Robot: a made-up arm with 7 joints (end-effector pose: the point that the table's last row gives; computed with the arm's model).
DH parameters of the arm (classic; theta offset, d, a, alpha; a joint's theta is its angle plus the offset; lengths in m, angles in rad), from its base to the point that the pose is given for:
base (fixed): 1.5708 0.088 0 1.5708
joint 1: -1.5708 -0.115 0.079 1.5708
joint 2: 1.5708 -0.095 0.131 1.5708
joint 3: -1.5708 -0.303 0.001 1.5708
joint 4: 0 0.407 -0.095 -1.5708
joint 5: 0 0.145 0.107 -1.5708
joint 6: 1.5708 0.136 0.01 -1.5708
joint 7: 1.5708 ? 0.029 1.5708
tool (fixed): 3.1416 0.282 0 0
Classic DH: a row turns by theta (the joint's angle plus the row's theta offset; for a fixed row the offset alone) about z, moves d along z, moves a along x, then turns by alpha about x.
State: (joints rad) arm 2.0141 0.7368 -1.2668 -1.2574 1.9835 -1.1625 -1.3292
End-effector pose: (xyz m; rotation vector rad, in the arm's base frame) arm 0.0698 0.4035 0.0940 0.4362 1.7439 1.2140
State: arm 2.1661 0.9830 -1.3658 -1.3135 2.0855 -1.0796 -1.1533
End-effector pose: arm 0.1505 0.3384 0.0992 0.8082 1.5949 1.0938
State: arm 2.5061 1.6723 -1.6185 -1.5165 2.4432 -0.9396 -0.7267
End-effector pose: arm 0.2000 0.2444 -0.0483 1.5130 1.5550 0.5333
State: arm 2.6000 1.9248 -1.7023 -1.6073 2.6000 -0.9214 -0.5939
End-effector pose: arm 0.1633 0.2697 -0.1164 1.6389 1.6830 0.3079
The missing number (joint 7, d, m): -0.206
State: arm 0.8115 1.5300 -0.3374 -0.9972 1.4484 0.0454 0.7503
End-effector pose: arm -0.4651 0.0345 0.0823 1.7346 -0.8952 -1.2542
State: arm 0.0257 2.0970 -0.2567 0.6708 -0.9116 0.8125 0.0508
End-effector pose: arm -0.3790 0.1373 -0.4527 -0.7898 -1.3567 0.5420
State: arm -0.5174 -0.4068 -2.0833 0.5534 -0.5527 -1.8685 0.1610
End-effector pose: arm 0.2097 -0.4915 -0.0948 -0.6209 -2.1681 2.0711
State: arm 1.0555 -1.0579 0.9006 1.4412 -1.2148 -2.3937 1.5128
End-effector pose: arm 0.1499 -0.3203 0.5300 -0.7921 1.0862 -2.4547
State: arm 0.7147 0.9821 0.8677 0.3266 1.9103 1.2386 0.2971
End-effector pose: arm -0.6223 0.3383 0.3758 -0.4223 0.9559 2.3870
